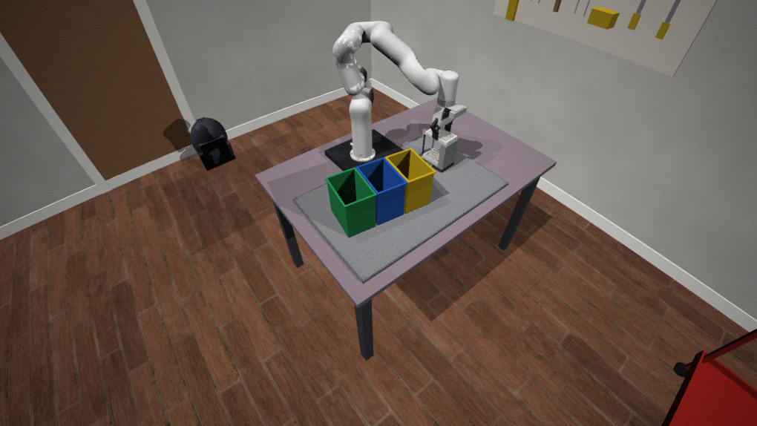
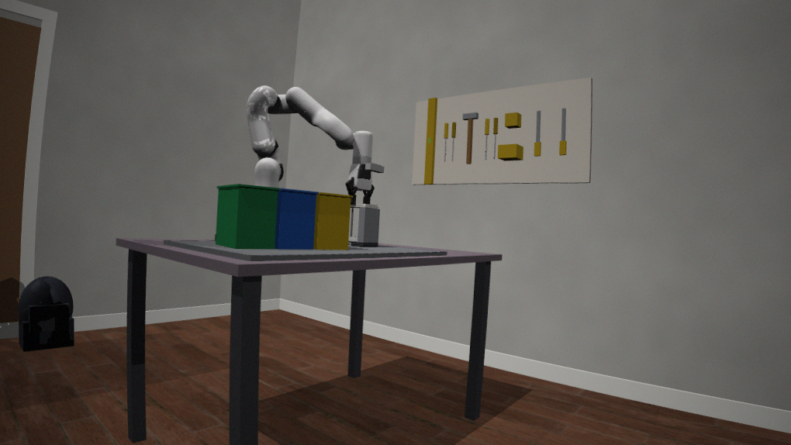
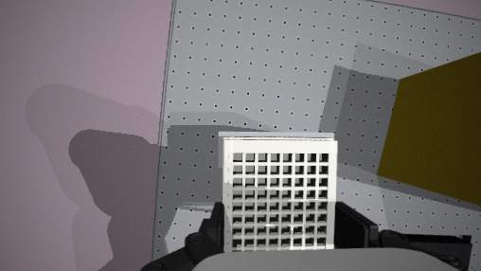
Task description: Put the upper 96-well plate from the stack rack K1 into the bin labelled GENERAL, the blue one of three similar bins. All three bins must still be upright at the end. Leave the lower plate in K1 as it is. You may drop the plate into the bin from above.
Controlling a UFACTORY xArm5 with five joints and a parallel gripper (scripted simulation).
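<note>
Right now the blue bin is 6 cm ahead of my hand, 41 cm to the right of it and 8 cm below it. Round my hand: green bin: 4 cm ahead, 54 cm to the right, 8 cm below; 96-well plate: 1 cm below; yellow bin: 9 cm ahead, 28 cm to the right, 8 cm below.
</note>
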